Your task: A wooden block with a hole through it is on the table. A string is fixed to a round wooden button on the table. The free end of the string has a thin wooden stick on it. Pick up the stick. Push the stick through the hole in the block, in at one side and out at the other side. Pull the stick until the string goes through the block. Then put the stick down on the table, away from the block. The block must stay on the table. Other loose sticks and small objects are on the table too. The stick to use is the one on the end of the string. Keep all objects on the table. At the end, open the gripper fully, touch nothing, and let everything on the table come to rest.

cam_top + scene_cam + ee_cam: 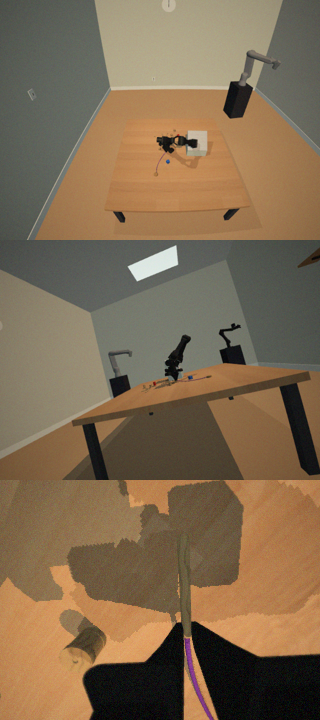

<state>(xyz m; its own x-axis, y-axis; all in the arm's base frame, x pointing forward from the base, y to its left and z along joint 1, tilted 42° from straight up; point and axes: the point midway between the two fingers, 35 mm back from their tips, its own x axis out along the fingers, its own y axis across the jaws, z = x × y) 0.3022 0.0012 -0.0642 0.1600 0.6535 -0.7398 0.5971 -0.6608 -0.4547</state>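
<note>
My gripper tip is now 70 mm short of the wooden cylinder and 60 mm to the left of it. The rest, counted from my gripper tip: blue block (10 mm ahead, 140 mm to the left); then thin wooden stick (10 mm behind, 10 mm to the right); then red piece (190 mm behind, 240 mm to the right).
</note>
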